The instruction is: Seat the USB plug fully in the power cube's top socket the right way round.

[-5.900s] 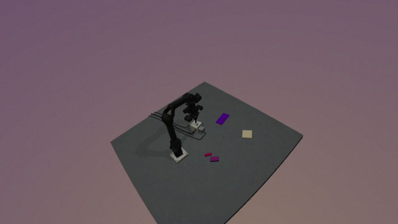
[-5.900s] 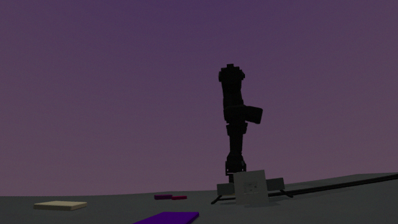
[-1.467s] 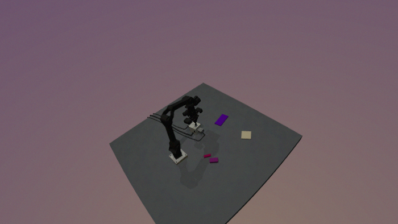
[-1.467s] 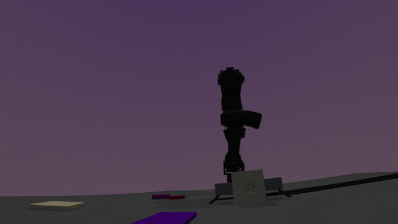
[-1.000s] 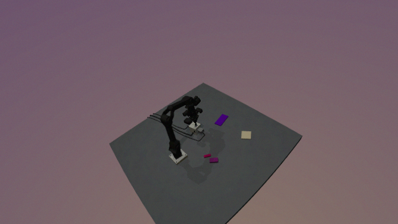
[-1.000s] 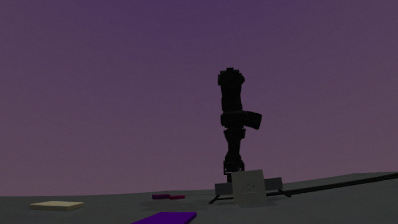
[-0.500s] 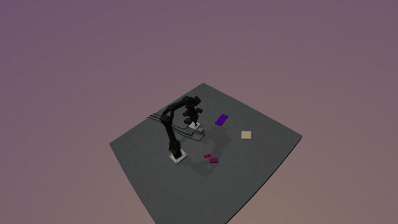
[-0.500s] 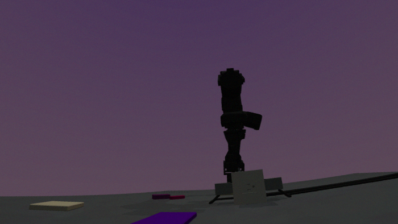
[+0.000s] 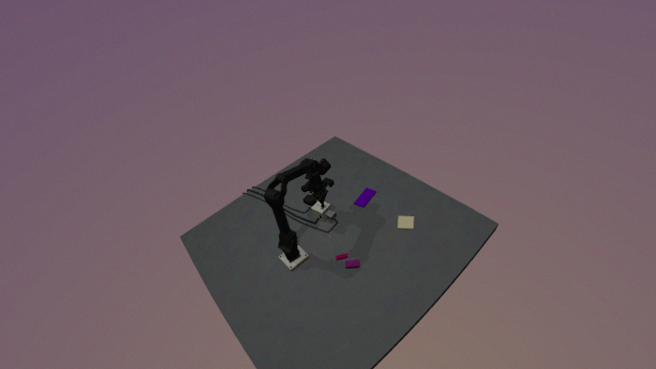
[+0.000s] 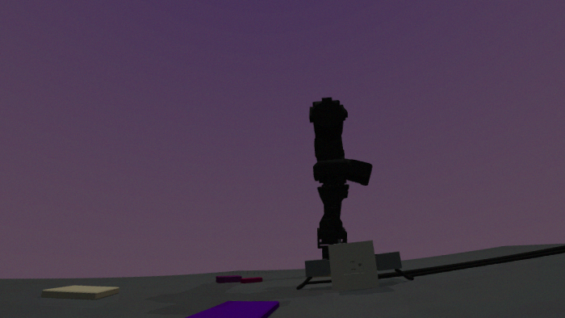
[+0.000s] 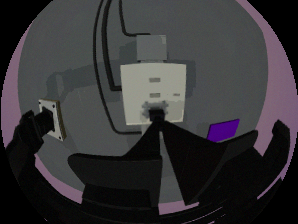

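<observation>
Now: gripper tip 1 cm above the dark USB plug. Also, from my gripper tip: purple flat card (25 cm ahead, 2 cm to the right, 11 cm below); then magenta block (6 cm behind, 35 cm to the right, 10 cm below); then cream tile (30 cm ahead, 31 cm to the right, 11 cm below).
</observation>
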